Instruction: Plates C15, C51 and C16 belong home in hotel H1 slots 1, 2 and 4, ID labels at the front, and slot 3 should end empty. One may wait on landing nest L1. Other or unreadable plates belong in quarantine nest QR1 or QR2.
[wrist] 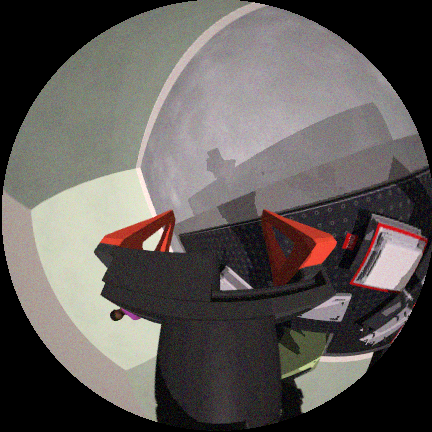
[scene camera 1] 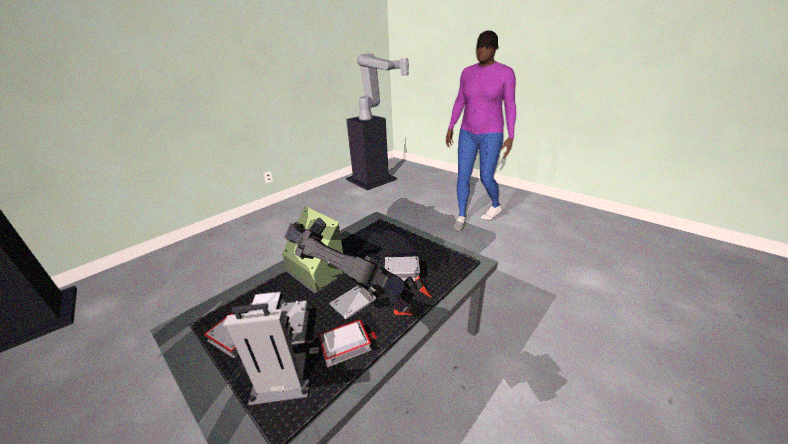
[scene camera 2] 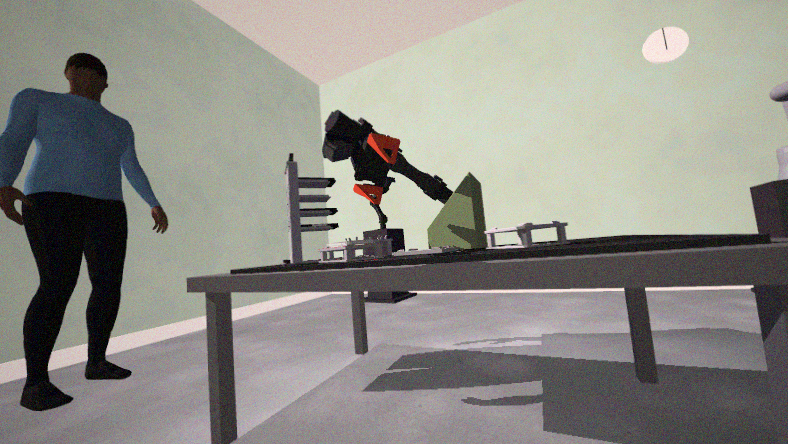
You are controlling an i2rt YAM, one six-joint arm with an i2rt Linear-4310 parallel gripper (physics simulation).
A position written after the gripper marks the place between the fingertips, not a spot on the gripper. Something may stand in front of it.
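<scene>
Gripper [scene camera 2: 384, 184] [wrist: 217, 214]: open, holding nothing.
</scene>
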